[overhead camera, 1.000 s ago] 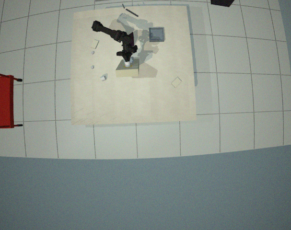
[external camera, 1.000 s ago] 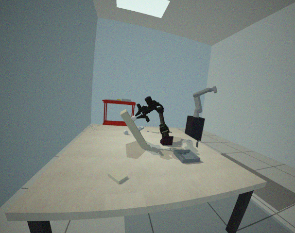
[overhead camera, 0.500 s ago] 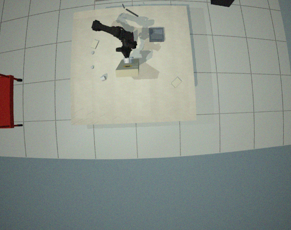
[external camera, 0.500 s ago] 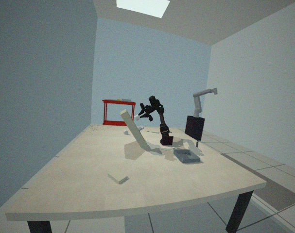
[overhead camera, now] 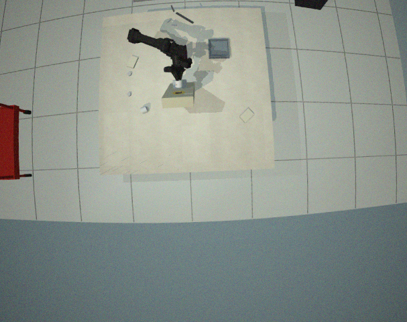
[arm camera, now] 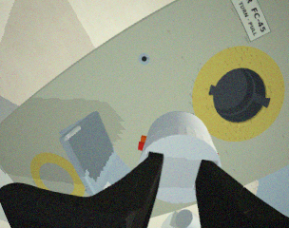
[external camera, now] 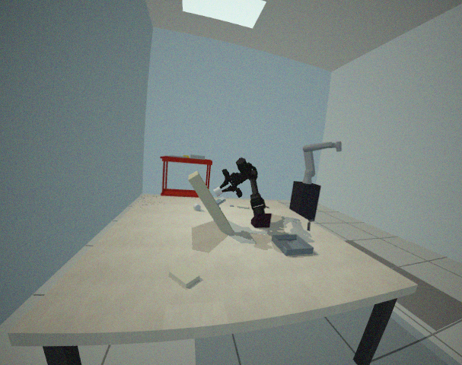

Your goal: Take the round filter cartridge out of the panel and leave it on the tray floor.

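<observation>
Right now my gripper tip is 1 cm short of the filter cartridge and 1 cm above it. From my gripper tip the other things lie so: service panel: 5 cm ahead, 7 cm below; grey tray: 37 cm behind, 25 cm to the left, 21 cm below.
</observation>
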